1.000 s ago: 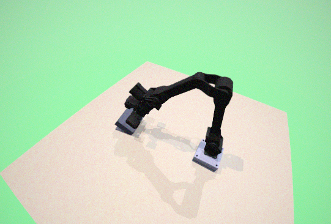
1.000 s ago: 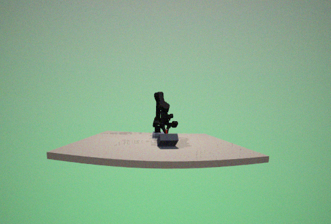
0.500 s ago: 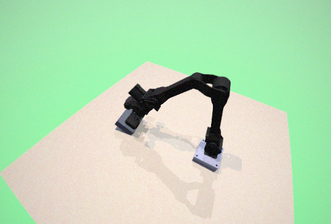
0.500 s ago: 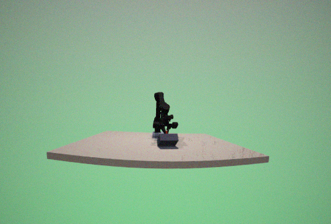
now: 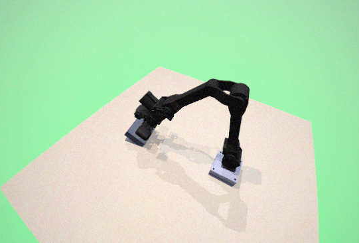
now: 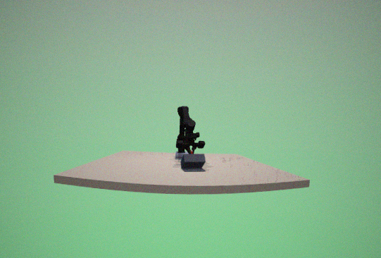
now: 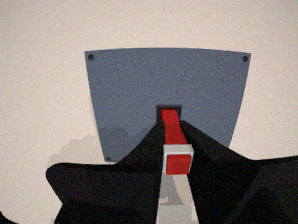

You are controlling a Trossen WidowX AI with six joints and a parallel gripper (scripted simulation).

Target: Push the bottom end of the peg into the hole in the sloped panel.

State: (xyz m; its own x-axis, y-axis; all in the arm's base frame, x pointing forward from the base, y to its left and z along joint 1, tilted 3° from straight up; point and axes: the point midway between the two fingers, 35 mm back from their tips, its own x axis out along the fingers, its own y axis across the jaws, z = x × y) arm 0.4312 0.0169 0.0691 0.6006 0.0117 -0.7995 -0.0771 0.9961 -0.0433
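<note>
My gripper tip is 1 cm below the red square-sided peg and 1 cm past it. Round my gripper tip: sloped panel: 4 cm below, 2 cm ahead.
</note>
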